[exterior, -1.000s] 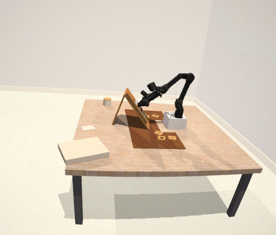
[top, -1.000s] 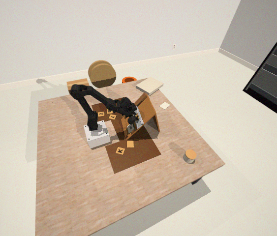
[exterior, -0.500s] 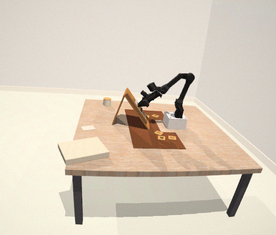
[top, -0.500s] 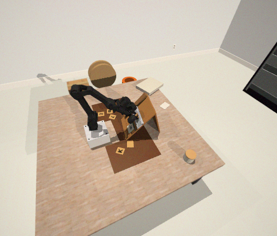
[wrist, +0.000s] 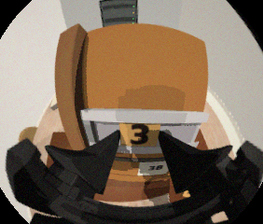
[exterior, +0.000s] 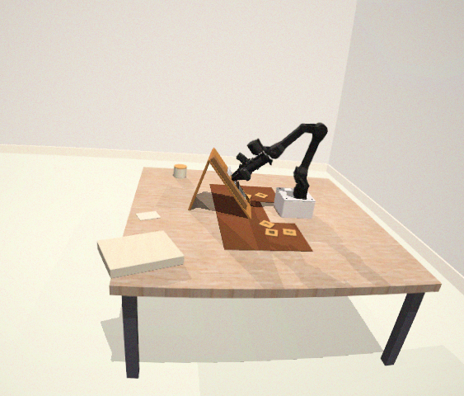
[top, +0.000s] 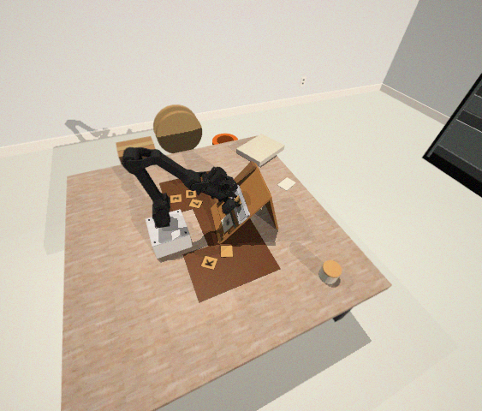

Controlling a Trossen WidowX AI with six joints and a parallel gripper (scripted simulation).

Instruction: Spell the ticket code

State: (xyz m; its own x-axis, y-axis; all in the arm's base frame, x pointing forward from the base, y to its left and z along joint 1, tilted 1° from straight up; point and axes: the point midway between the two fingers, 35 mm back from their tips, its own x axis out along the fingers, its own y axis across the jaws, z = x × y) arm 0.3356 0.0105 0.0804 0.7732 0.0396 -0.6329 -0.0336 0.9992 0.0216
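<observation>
Right now the pale ticket is 8 cm below my gripper tip, 6 cm behind it and 5 cm to the right of it. From my gripper tip the other things lie so: dark mat: 16 cm below, 16 cm behind, 2 cm to the left; blank-faced tile: 17 cm to the right, 15 cm below, 9 cm behind; tile marked 3: right at my gripper tip.
</observation>
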